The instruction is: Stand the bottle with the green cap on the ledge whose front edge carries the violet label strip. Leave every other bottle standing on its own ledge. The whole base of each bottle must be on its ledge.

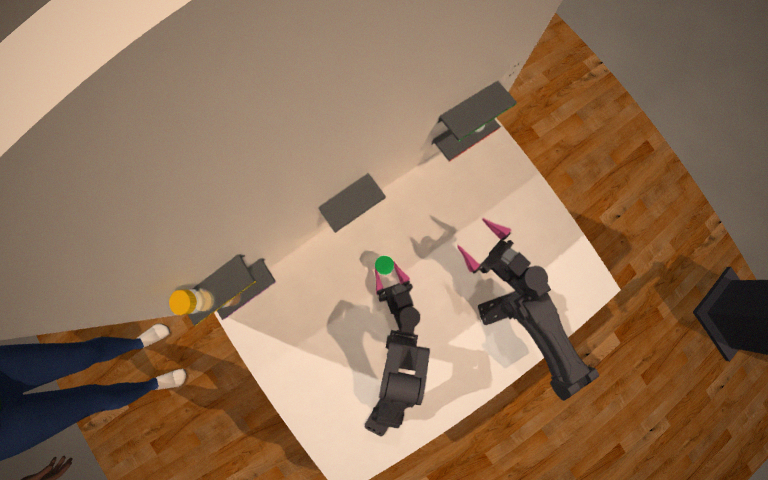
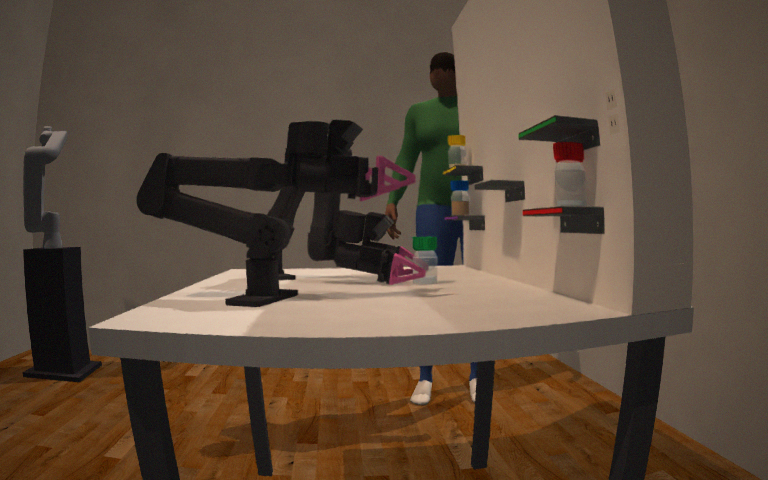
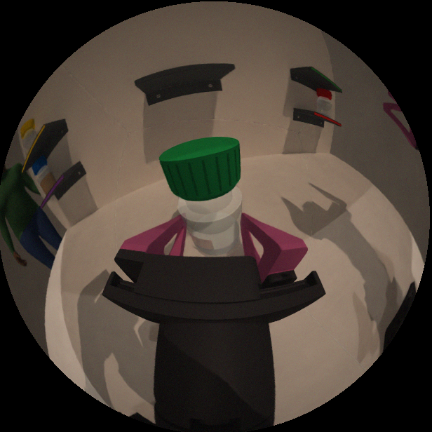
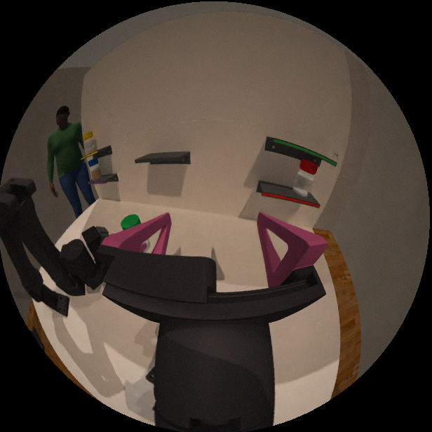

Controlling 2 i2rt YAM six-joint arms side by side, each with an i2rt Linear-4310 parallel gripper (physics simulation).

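Frame: origin at the left arm's base, x ahead, y right, z down, level; metres.
Seen in the pictures: left gripper, fingertip midpoint: (image 2: 426,270); right gripper, fingertip midpoint: (image 1: 470,232) (image 2: 407,182); right arm's base, link origin: (image 1: 508,305) (image 2: 263,299).
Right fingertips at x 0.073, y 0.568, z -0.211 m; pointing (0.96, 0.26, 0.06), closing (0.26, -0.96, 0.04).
Note:
Pixels of each thing's top centre, then the offset from my right fingertips to it. "spot": a spot on its surface instead.
- green-capped bottle, top centre: (image 2: 424,236) (image 1: 384,265) dx +0.157, dy -0.178, dz +0.105 m
- blue-capped bottle, top centre: (image 2: 459,181) dx +0.486, dy -0.473, dz -0.051 m
- yellow-capped bottle, top centre: (image 1: 179,302) (image 2: 456,136) dx +0.486, dy -0.477, dz -0.191 m
- yellow-strip ledge, top centre: (image 1: 215,290) (image 2: 462,168) dx +0.475, dy -0.443, dz -0.086 m
- red-capped bottle, top centre: (image 2: 568,144) dx +0.119, dy +0.313, dz -0.051 m
- red-strip ledge, surface spot: (image 2: 583,219) spot: dx +0.159, dy +0.307, dz +0.073 m
- unmarked ledge, top centre: (image 2: 498,182) (image 1: 351,202) dx +0.302, dy -0.083, dz -0.016 m
- green-strip ledge, top centre: (image 2: 555,126) (image 1: 479,108) dx +0.129, dy +0.278, dz -0.086 m
The green-capped bottle (image 1: 384,264) (image 2: 425,266) (image 3: 201,170) (image 4: 131,222) stands upright on the table. My left gripper (image 1: 387,266) (image 3: 213,217) is shut on its clear body, one finger against each side, below the cap. The violet-strip ledge (image 1: 263,276) (image 2: 477,222) (image 3: 72,179) (image 4: 107,178) is low on the wall and bears a blue-capped bottle (image 2: 459,199) (image 3: 45,177) (image 4: 94,167). A yellow-capped bottle (image 1: 182,302) (image 2: 456,148) stands on the yellow-strip ledge (image 2: 470,172) above. A red-capped bottle (image 2: 569,180) (image 4: 304,177) stands on the red-strip ledge (image 2: 583,219). My right gripper (image 1: 471,233) (image 4: 213,217) is open and empty, above the table.
An unmarked ledge (image 1: 351,202) (image 2: 500,185) (image 3: 185,77) (image 4: 164,157) sticks out from the middle of the wall. A green-strip ledge (image 1: 478,108) (image 2: 572,129) (image 3: 310,77) overhangs the red-capped bottle. The yellow-strip ledge overhangs the blue-capped one. A person stands beyond the table.

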